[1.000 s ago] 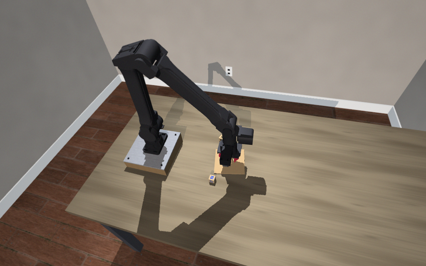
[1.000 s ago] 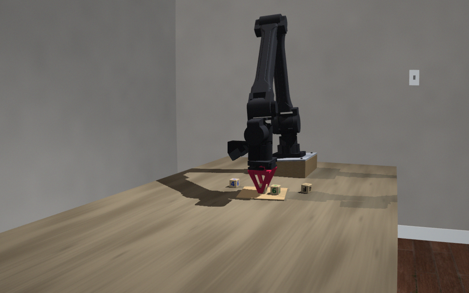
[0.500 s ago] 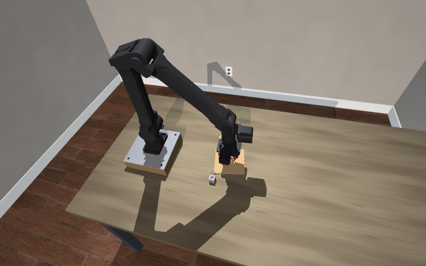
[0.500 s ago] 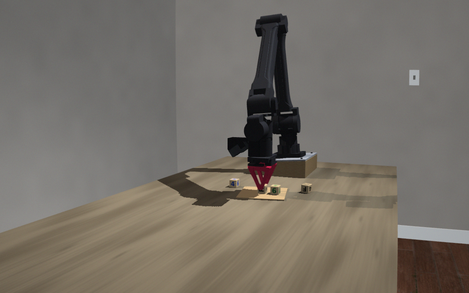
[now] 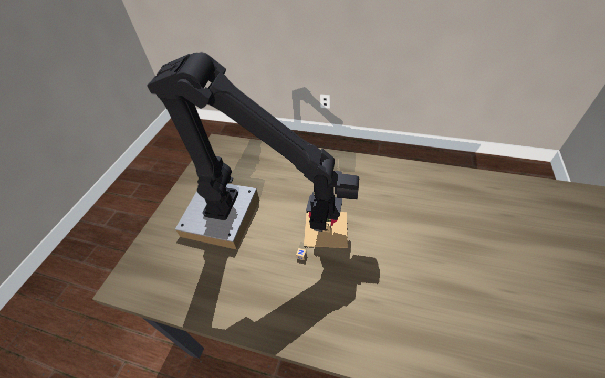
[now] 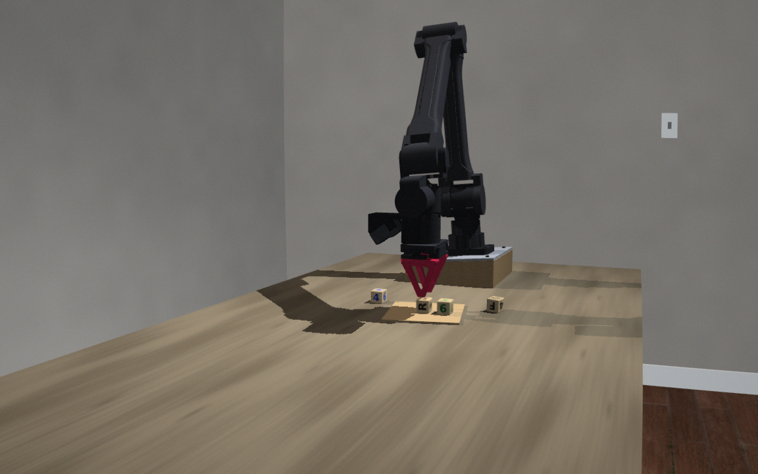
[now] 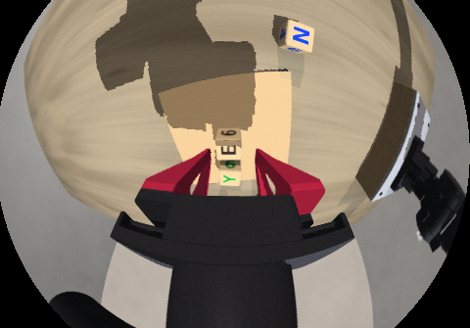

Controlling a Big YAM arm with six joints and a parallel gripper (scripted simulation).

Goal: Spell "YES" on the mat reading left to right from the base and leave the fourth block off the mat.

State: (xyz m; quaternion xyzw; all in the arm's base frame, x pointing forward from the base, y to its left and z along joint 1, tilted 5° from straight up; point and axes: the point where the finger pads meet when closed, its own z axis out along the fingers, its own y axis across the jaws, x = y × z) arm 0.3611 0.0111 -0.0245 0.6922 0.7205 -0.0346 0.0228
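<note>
My hand is 4 cm above the tan mat.
</note>
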